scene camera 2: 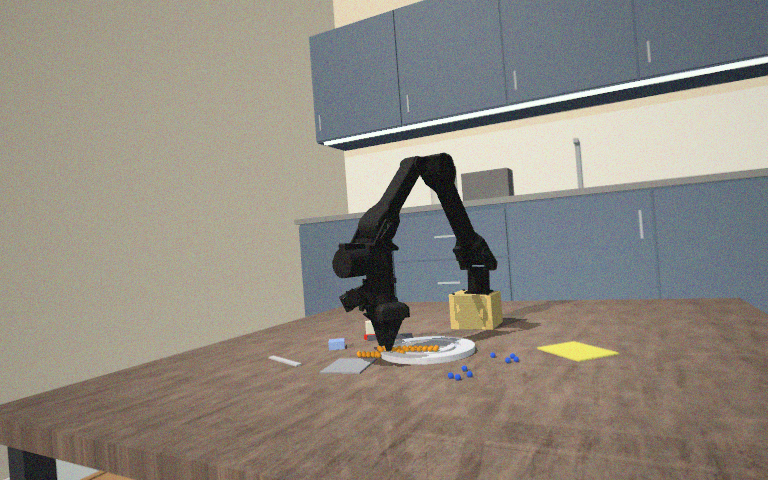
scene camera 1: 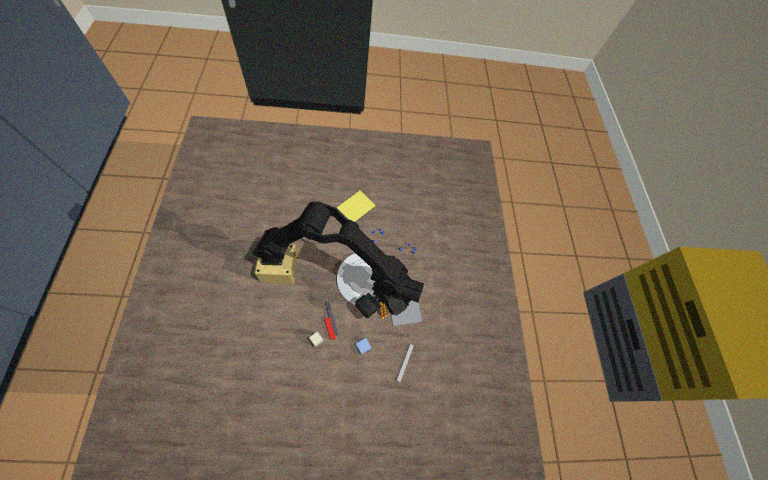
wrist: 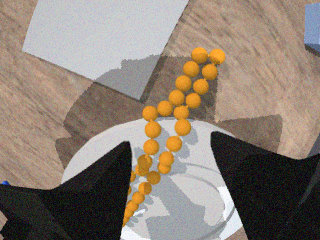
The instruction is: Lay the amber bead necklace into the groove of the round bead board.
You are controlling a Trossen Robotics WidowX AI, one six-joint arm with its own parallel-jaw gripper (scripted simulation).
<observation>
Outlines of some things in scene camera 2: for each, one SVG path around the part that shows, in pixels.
My gripper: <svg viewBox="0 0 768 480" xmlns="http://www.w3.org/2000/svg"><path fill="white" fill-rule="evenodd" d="M366 275L366 279L362 279L363 285L346 291L339 299L346 312L352 311L357 306L359 306L360 311L366 310L366 313L363 313L363 315L371 321L379 346L385 345L386 351L391 351L404 318L410 317L409 307L405 303L398 302L398 298L395 297L394 283L397 283L397 280L394 278L393 273Z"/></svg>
A yellow sheet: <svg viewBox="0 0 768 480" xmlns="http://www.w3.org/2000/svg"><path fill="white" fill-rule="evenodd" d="M538 348L544 352L577 361L619 354L616 351L576 342Z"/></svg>
</observation>
